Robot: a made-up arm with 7 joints. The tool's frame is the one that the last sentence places. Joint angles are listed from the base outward.
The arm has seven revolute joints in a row. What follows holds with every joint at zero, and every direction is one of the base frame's.
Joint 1 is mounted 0.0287 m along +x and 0.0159 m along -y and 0.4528 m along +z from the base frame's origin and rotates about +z.
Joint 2 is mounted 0.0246 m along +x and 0.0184 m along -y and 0.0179 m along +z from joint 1 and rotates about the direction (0, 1, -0.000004).
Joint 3 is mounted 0.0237 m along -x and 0.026 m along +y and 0.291 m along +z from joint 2 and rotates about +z.
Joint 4 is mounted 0.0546 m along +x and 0.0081 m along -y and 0.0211 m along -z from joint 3 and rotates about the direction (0, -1, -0.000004).
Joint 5 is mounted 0.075 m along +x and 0.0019 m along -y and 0.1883 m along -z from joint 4 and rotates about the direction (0, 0.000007, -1).
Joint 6 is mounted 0.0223 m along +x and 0.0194 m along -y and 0.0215 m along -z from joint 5 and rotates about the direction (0, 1, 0.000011).
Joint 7 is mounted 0.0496 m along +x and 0.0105 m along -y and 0.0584 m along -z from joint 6 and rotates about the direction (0, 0.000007, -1).
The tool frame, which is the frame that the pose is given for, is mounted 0.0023 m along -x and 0.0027 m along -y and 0.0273 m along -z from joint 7; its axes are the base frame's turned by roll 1.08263, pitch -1.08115 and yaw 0.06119 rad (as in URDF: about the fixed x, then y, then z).
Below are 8 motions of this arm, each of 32 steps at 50 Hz.
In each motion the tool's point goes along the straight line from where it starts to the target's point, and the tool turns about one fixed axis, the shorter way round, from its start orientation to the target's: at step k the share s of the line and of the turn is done. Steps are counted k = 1, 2, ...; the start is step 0. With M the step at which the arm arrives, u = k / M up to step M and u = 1 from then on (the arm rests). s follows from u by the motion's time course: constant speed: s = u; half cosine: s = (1 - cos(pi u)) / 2; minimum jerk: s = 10 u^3 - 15 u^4 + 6 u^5.
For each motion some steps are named. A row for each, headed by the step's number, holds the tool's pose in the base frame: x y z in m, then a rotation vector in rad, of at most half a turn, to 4 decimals.
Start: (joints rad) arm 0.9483 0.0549 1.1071 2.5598 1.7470 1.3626 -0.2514
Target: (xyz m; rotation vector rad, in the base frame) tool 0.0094 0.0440 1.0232 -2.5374 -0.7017 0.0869
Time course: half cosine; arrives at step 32
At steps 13, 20, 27, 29, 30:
13: -0.0463 0.1026 1.0063 -2.3201 -0.7824 0.1271
20: -0.0173 0.0720 1.0151 -2.4338 -0.7420 0.1067
27: 0.0043 0.0494 1.0217 -2.5176 -0.7097 0.0908
29: 0.0075 0.0460 1.0226 -2.5302 -0.7046 0.0883
30: 0.0086 0.0449 1.0229 -2.5342 -0.7030 0.0875

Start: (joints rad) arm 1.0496 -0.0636 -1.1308 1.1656 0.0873 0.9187 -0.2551
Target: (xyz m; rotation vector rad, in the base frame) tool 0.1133 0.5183 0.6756 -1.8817 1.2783 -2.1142
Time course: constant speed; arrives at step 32
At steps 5, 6, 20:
5: 0.3246 0.0028 0.6781 1.2078 -1.2258 1.0546
6: 0.3168 0.0219 0.6780 1.2354 -1.2345 1.0931
20: 0.2072 0.2892 0.6767 1.6151 -1.3154 1.6519

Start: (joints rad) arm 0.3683 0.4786 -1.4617 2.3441 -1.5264 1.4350 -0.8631
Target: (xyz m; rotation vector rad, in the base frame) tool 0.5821 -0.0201 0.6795 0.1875 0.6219 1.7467
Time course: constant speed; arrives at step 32
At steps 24, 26, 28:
24: 0.5077 -0.0408 0.7543 -0.0166 0.6327 1.3740
26: 0.5263 -0.0356 0.7356 0.0327 0.6319 1.4679
28: 0.5449 -0.0304 0.7169 0.0831 0.6298 1.5613

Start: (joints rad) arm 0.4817 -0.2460 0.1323 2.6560 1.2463 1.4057 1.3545
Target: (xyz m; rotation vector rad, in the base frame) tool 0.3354 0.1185 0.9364 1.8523 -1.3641 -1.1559
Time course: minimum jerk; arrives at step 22
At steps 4, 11, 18, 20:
4: 0.0305 0.0489 1.0047 2.5090 -1.1179 -0.3006
11: 0.1758 0.0820 0.9722 2.2288 -1.2613 -0.7321
18: 0.3211 0.1152 0.9396 1.8887 -1.3572 -1.1202
20: 0.3333 0.1180 0.9369 1.8576 -1.3631 -1.1507

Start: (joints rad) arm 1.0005 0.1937 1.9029 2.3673 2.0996 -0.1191 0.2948
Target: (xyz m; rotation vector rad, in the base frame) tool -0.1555 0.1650 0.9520 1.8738 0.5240 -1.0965
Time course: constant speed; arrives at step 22
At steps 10, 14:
10: -0.1559 0.1772 0.9525 1.8001 0.6281 -1.1174
14: -0.1558 0.1731 0.9523 1.8250 0.5936 -1.1107

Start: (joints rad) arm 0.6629 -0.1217 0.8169 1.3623 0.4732 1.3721 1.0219
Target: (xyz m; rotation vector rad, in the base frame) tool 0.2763 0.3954 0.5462 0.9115 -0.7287 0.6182
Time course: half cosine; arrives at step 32
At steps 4, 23, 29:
4: 0.0521 0.2978 0.7155 1.4087 -0.5344 0.6636
23: 0.2337 0.3768 0.5784 1.0068 -0.6952 0.6288
29: 0.2713 0.3932 0.5500 0.9227 -0.7248 0.6195

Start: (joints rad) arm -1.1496 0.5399 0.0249 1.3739 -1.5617 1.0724 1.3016
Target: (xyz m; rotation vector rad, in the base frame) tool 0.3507 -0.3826 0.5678 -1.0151 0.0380 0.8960
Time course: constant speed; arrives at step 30
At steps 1, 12, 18, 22, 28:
1: 0.2059 -0.4575 0.5664 -0.7300 -0.6411 0.0955
12: 0.2608 -0.4291 0.5669 -0.8554 -0.3966 0.4031
18: 0.2908 -0.4136 0.5672 -0.9150 -0.2564 0.5690
22: 0.3108 -0.4033 0.5674 -0.9513 -0.1604 0.6788
28: 0.3407 -0.3878 0.5677 -1.0003 -0.0124 0.8420

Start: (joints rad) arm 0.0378 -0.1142 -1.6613 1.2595 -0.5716 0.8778 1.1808
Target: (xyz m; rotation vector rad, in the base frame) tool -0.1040 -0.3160 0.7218 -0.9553 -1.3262 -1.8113
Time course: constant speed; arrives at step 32
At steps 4, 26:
4: -0.0654 -0.3641 0.7121 -1.1118 -1.3814 -1.1227
26: -0.0957 -0.3263 0.7197 -0.9971 -1.3470 -1.6645

